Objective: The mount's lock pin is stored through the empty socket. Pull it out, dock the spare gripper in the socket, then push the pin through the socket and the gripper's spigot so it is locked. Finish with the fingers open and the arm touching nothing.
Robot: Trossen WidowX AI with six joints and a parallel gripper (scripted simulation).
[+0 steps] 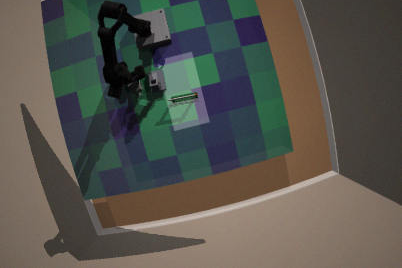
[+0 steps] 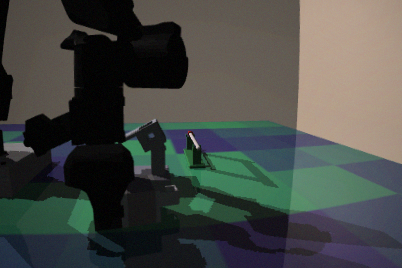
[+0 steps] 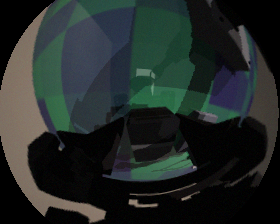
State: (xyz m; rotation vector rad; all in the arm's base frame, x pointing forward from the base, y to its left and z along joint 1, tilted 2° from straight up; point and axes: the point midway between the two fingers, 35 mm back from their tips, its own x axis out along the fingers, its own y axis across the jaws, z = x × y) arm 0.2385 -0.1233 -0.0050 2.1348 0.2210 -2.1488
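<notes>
The spare gripper lies 40 mm ahead of my gripper tip, 10 mm to the left of it and 10 mm above it. From my gripper tip the other things lie so: grey mount: 130 mm to the left, 50 mm ahead, 40 mm above; then small green bracket: 250 mm to the left, 150 mm ahead, 10 mm above.
</notes>
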